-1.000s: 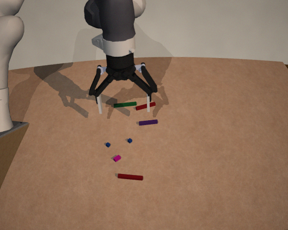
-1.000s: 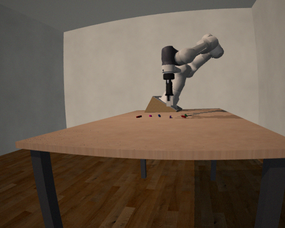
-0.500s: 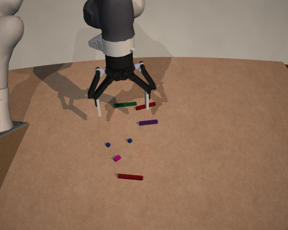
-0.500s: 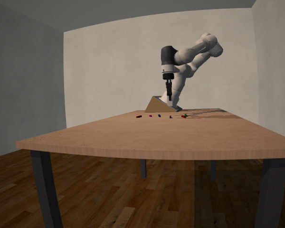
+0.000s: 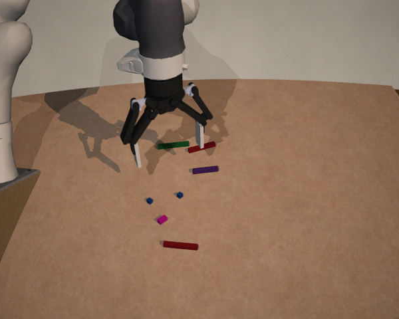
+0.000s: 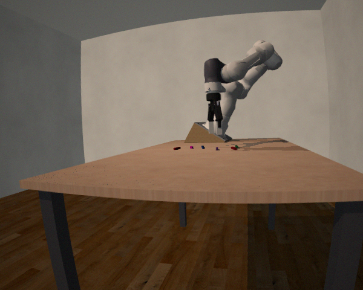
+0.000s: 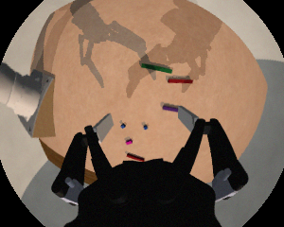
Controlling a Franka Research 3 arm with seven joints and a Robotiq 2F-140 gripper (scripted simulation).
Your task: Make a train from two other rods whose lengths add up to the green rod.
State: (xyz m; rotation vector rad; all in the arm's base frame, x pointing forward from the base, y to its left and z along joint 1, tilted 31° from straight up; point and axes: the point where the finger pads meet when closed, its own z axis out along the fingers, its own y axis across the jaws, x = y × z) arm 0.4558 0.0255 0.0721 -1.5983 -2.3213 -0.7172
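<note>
Now: hand 13 cm to the left of the magenta rod, 8 cm above it and 2 cm past it. From my hand the other things lie so: purple rod: 8 cm below, 8 cm ahead, 2 cm to the left; then green rod: 11 cm to the left, 8 cm below.
</note>
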